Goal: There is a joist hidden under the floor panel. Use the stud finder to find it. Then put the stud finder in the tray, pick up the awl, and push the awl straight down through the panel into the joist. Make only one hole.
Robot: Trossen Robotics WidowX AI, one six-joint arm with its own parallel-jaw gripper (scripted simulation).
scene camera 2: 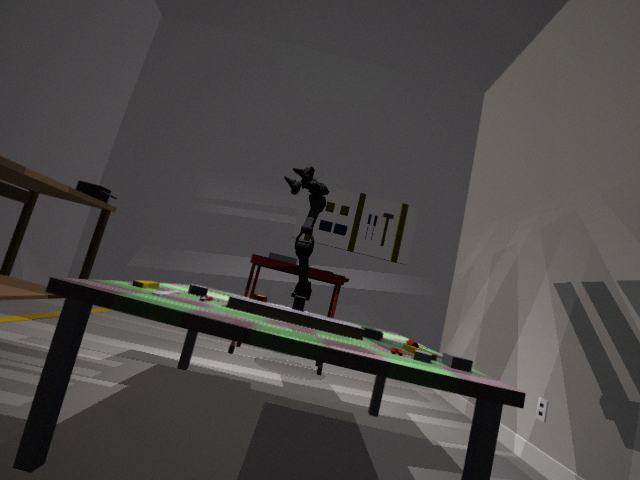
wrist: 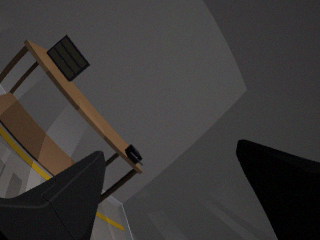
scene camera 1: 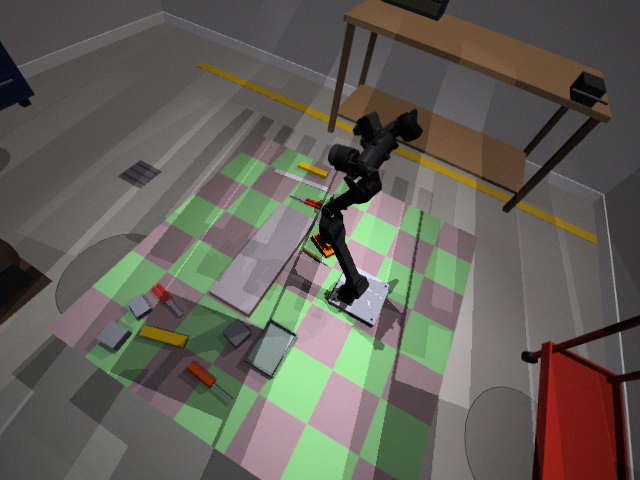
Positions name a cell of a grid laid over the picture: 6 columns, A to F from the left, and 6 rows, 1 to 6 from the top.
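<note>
Nothing is held by my gripper (scene camera 1: D2), which is open, and the wrist view shows that same gripper (wrist: D4). There is a glass-like tray (scene camera 1: C5) as well.
</note>
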